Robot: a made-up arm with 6 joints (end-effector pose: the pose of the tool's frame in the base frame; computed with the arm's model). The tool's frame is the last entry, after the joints. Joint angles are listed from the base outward.
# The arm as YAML. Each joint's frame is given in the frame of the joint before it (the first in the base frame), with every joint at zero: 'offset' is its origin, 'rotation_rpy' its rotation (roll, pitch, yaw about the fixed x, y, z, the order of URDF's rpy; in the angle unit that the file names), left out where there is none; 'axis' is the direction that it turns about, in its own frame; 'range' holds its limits. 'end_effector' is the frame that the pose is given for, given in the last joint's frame.
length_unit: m
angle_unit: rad
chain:
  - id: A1
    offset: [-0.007, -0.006, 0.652]
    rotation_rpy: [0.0, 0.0, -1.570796]
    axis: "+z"
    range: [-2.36, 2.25]
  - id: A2
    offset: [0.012, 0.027, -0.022]
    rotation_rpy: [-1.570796, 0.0, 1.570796]
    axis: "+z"
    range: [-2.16, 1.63]
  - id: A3
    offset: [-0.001, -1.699, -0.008]
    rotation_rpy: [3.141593, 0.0, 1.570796]
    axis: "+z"
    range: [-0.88, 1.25]
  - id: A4
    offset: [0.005, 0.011, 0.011]
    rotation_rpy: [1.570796, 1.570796, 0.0]
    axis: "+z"
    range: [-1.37, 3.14]
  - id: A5
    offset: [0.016, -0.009, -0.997]
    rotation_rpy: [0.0, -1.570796, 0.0]
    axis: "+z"
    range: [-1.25, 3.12]
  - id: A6
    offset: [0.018, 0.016, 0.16]
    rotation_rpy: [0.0, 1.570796, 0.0]
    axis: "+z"
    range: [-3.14, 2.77]
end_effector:
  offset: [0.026, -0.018, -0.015]
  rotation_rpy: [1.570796, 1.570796, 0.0]
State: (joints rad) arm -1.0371 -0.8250 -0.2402 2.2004 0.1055 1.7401
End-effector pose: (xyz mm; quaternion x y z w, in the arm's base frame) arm -219.7 387.4 2440.9 0.7370 -0.4929 0.0287 0.4616
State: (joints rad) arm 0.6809 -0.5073 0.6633 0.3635 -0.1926 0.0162
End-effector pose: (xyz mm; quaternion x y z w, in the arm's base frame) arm -271.2 -396.5 3058.9 0.0150 -0.4838 0.1787 0.8566
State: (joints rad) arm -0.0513 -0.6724 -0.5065 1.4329 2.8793 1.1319
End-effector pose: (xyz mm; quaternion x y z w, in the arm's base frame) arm -53.4 -12.0 2241.2 0.1623 0.9761 -0.1388 0.0406
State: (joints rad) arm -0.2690 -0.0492 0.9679 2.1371 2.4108 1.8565
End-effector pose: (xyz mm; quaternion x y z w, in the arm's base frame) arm 414.8 -43.7 3257.5 0.4433 0.6826 -0.0337 0.5800
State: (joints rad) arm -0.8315 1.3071 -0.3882 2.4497 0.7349 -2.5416
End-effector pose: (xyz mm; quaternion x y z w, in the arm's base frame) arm 1179.9 -1157.8 51.3 0.5332 0.7361 -0.0608 0.4124
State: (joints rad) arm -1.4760 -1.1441 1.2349 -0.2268 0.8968 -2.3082
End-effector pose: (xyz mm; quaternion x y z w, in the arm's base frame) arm -418.1 2187.7 2063.3 -0.2430 -0.2269 0.7630 0.5543
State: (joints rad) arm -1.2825 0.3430 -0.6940 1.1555 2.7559 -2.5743
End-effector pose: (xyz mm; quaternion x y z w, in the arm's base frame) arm 273.7 -1234.2 1438.7 0.6509 -0.0876 0.6130 0.4393
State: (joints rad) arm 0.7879 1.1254 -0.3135 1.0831 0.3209 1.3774
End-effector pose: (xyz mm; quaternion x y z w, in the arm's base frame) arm 1329.7 1177.7 366.2 -0.6983 -0.1837 0.6851 0.0966
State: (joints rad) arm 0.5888 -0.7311 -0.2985 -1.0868 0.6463 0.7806
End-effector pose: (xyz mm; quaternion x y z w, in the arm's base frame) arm -79.9 -144.5 2221.7 0.2995 -0.3122 0.0449 0.9005
